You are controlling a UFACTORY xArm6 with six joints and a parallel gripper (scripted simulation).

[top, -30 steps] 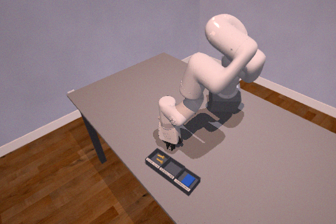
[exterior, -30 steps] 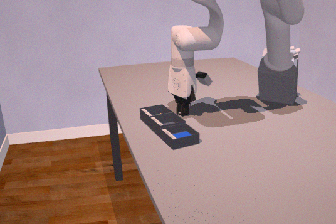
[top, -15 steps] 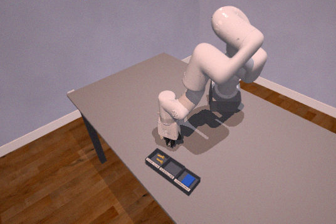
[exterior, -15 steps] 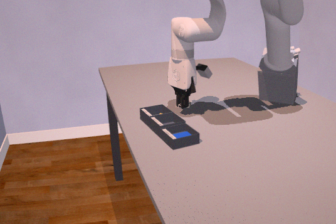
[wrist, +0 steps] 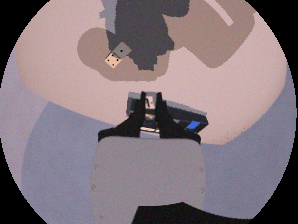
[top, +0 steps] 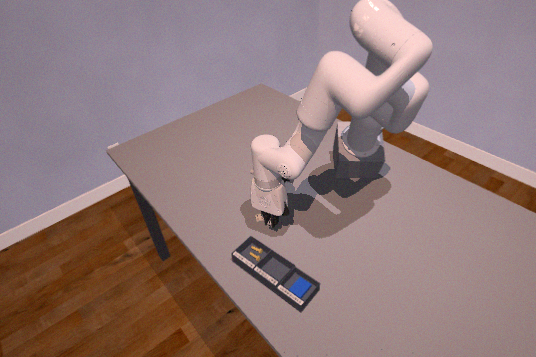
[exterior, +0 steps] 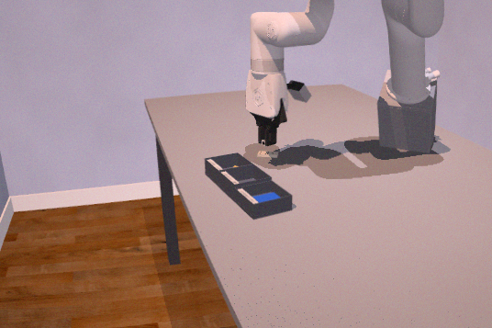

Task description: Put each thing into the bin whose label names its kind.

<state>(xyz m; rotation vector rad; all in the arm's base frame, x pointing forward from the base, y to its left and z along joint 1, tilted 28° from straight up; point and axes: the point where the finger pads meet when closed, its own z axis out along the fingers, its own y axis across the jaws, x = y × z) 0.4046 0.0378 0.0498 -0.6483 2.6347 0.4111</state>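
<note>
The blue block lies 20 cm to the left of my hand, 7 cm below it and 4 cm ahead of it. Round my hand: cream domino (9 cm to the right, 8 cm below, 1 cm behind).
</note>
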